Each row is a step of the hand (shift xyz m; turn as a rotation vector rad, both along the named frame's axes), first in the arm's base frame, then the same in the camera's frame.
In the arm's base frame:
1: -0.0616 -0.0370 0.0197 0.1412 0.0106 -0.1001
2: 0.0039 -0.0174 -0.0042 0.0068 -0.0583 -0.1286
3: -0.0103 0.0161 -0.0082 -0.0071 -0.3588 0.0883
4: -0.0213 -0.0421 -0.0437 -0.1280 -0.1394 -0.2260
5: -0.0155 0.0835 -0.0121 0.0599 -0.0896 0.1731
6: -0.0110 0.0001 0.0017 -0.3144 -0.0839 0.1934
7: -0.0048 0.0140 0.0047 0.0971 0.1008 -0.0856
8: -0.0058 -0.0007 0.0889 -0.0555 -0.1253 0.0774
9: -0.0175 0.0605 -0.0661 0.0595 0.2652 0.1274
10: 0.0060 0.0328 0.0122 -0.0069 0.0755 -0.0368
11: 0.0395 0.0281 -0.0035 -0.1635 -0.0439 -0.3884
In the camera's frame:
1: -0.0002 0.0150 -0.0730 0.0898 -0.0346 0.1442
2: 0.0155 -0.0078 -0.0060 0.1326 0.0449 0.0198
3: -0.0069 0.0188 0.0056 0.1780 -0.2014 -0.2537
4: 0.0559 0.0219 -0.0231 0.2327 0.1595 -0.0854
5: -0.0505 0.0538 0.0437 -0.0524 -0.1806 -0.0787
6: -0.0033 0.0066 -0.0083 -0.1382 0.0681 -0.3458
7: -0.0137 0.0066 0.0032 0.0106 0.0263 0.1616
8: -0.0641 -0.0480 -0.0390 0.0193 -0.0608 -0.1439
9: 0.0032 0.0766 0.0495 -0.2595 -0.0006 0.1508
10: -0.0298 0.0029 0.0191 -0.0259 0.0588 0.0546
11: -0.0094 -0.0131 0.0459 0.2779 0.3196 0.0098

